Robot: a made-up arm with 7 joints.
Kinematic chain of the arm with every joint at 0, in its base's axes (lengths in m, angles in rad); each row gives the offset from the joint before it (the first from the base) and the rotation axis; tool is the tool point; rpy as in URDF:
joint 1: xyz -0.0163 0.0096 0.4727 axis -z
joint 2: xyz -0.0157 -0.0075 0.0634 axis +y
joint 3: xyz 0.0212 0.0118 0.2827 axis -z
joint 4: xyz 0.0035 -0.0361 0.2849 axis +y
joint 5: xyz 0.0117 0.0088 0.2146 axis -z
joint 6: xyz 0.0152 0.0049 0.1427 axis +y
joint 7: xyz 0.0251 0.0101 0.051 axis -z
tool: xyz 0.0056 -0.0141 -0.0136 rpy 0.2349 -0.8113 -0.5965
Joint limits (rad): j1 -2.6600..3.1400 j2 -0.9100..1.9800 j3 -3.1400..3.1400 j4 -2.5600..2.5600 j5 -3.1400..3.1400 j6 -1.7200..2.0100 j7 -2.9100..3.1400
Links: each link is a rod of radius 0.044 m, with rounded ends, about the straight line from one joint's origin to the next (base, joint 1, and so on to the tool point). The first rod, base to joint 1, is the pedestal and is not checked.
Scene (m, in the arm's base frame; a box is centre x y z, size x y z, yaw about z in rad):
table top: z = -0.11
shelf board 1: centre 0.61 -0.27 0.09 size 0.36 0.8 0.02 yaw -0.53
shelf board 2: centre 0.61 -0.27 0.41 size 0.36 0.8 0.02 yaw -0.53
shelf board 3: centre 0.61 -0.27 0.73 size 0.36 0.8 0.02 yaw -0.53
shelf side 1: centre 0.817 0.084 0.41 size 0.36 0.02 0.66 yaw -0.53
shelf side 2: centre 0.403 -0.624 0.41 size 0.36 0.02 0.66 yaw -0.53
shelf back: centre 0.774 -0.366 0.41 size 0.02 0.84 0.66 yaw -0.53
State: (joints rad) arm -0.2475 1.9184 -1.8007 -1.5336 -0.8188 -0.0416 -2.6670
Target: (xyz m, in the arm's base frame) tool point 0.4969 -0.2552 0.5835
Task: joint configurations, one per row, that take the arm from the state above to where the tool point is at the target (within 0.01 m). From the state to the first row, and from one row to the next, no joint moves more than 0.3 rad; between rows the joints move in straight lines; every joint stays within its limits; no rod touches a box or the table.
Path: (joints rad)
1: -0.3722 1.9389 -1.9063 -1.7653 -0.8477 -0.0587 -2.6778
2: -0.4968 1.9595 -2.0119 -1.9969 -0.8766 -0.0757 -2.6887
3: -0.6215 1.9800 -2.1175 -2.2286 -0.9055 -0.0928 -2.6995
4: -0.5252 1.8284 -1.8851 -2.3253 -0.9188 -0.0833 -2.6938
5: -0.4289 1.6767 -1.6527 -2.4221 -0.9321 -0.0738 -2.6882
6: -0.3326 1.5251 -1.4203 -2.5188 -0.9454 -0.0643 -2.6825
7: -0.2946 1.5310 -1.4415 -2.3069 -0.9190 -0.0540 -2.6778
8: -0.2567 1.5369 -1.4627 -2.0949 -0.8927 -0.0438 -2.6730
9: -0.2187 1.5428 -1.4839 -1.8829 -0.8664 -0.0335 -2.6683

